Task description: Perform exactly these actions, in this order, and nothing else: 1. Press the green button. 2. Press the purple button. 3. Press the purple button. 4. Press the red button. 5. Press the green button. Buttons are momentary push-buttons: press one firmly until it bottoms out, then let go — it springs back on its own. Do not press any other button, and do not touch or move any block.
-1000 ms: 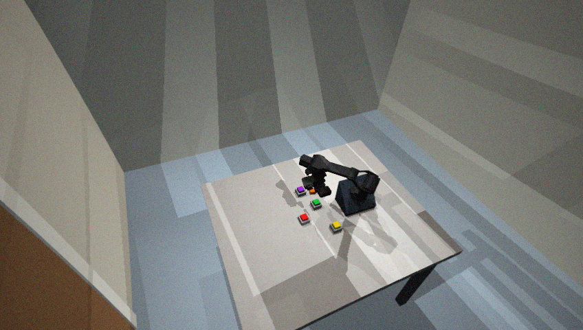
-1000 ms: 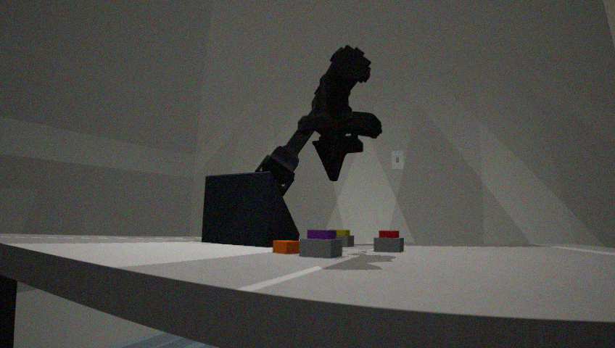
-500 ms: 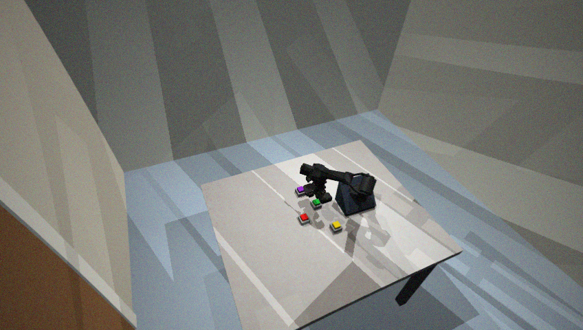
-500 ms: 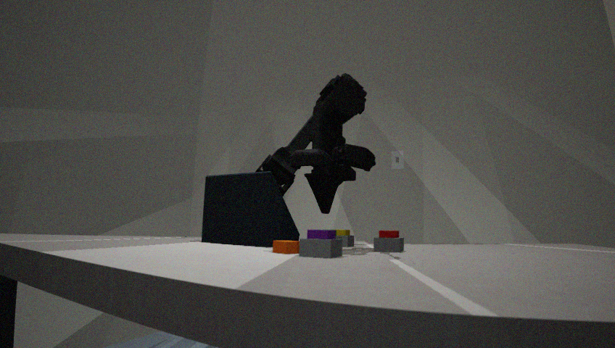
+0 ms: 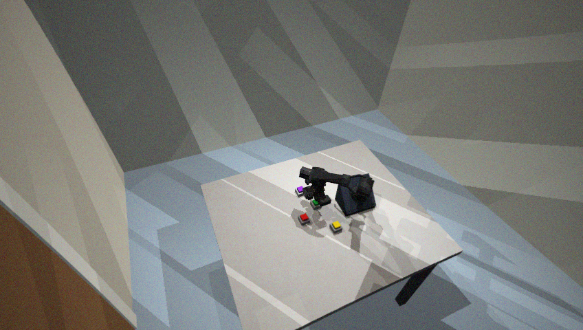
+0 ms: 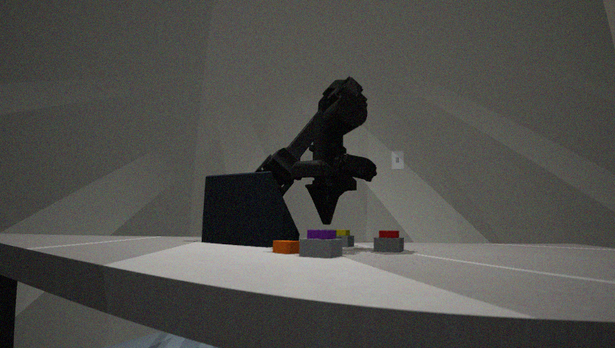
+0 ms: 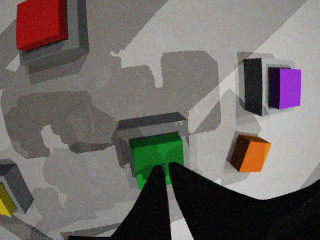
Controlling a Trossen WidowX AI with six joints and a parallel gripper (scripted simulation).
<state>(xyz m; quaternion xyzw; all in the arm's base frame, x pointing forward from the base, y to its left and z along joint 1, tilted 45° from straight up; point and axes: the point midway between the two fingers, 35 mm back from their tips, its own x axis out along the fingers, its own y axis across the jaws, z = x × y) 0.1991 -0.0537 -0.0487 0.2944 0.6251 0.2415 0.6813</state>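
Right now my gripper tip is 20 mm above the green button. Also, from my gripper tip: red button: 100 mm ahead, 60 mm to the left, 20 mm below; then small orange block: 90 mm to the right, 40 mm below, 30 mm behind; then purple button: 110 mm to the right, 30 mm ahead, 20 mm below.
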